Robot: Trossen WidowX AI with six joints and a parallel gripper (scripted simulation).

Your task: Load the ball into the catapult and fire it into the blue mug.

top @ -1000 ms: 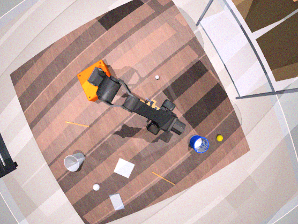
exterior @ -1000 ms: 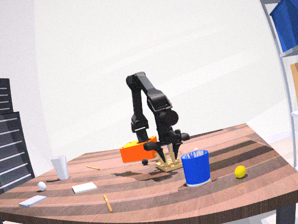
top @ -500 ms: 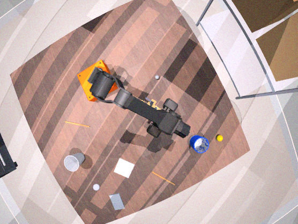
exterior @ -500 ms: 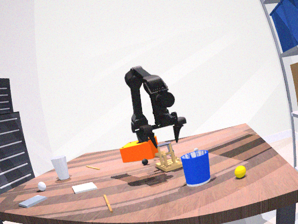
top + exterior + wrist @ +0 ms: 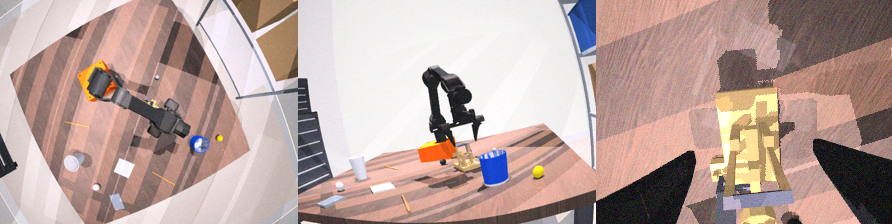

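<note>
The dark ball lies 11 cm behind my gripper tip, 18 cm to the right of it and 9 cm below it. The rest, counted from my gripper tip: white flat block 25 cm ahead, 30 cm to the right, 11 cm below; grey ball 23 cm behind, 5 cm to the left, 10 cm below; blue mug 21 cm ahead, 17 cm to the left, 8 cm below.
</note>
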